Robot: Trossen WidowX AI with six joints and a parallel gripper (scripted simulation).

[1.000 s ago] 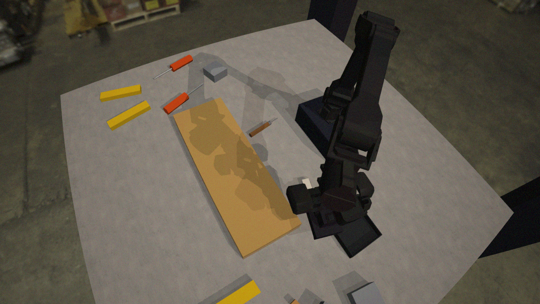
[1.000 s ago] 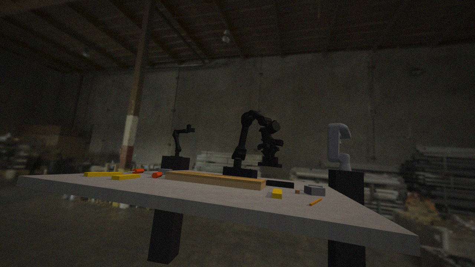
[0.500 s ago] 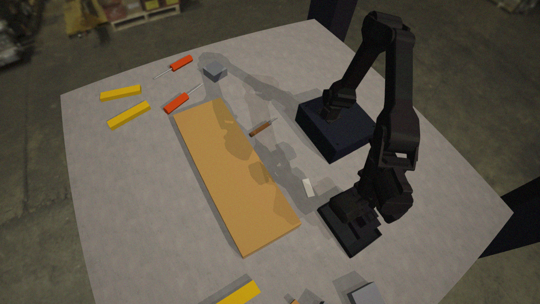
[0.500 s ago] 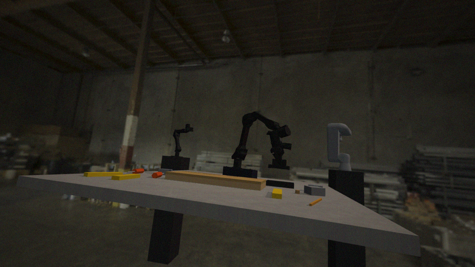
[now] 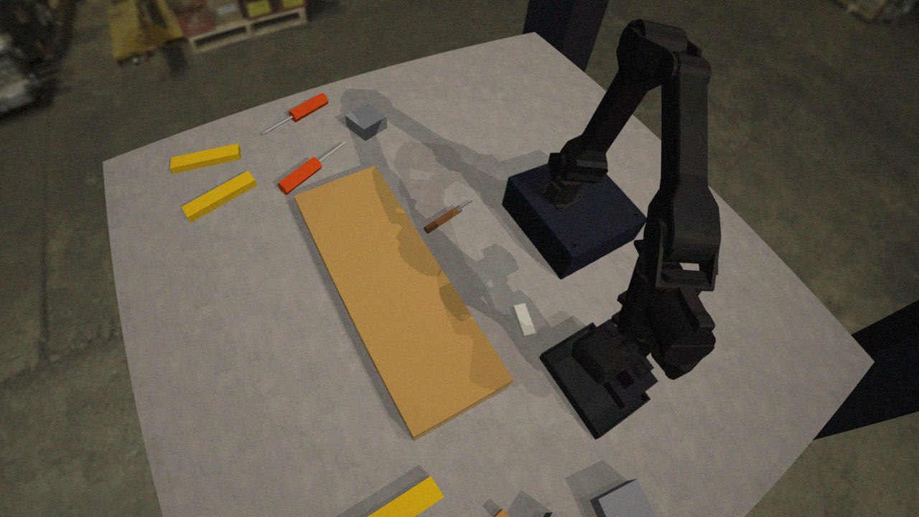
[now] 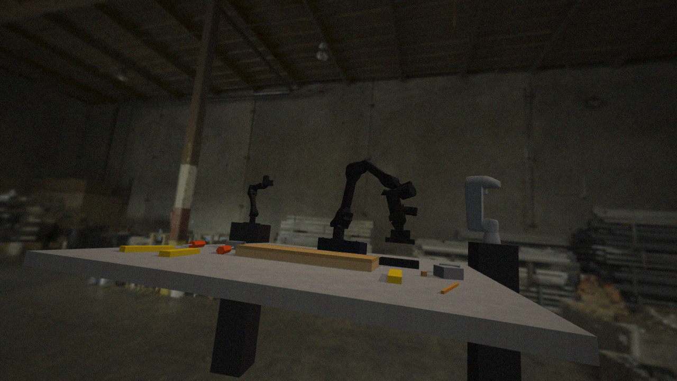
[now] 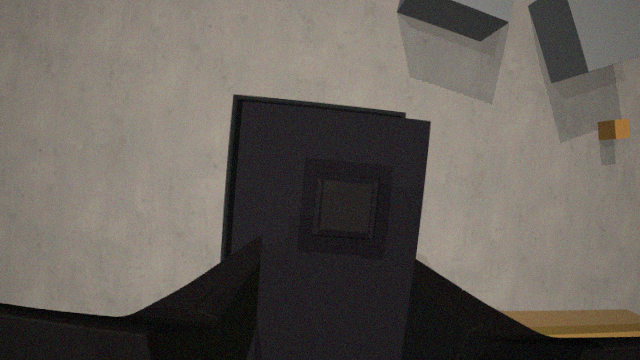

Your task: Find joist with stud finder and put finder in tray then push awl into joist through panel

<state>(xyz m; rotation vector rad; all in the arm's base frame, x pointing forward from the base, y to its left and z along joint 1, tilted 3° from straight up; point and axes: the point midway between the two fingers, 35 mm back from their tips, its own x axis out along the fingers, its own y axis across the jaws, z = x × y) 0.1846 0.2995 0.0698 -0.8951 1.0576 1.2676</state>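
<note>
The tray lies 10 cm below my gripper tip and 1 cm to the right of it. Also, from my gripper tip: small white block (17 cm to the right, 11 cm below, 2 cm ahead); square light (3 cm above, 2 cm to the left); stud finder (2 cm above, 1 cm to the left).
</note>
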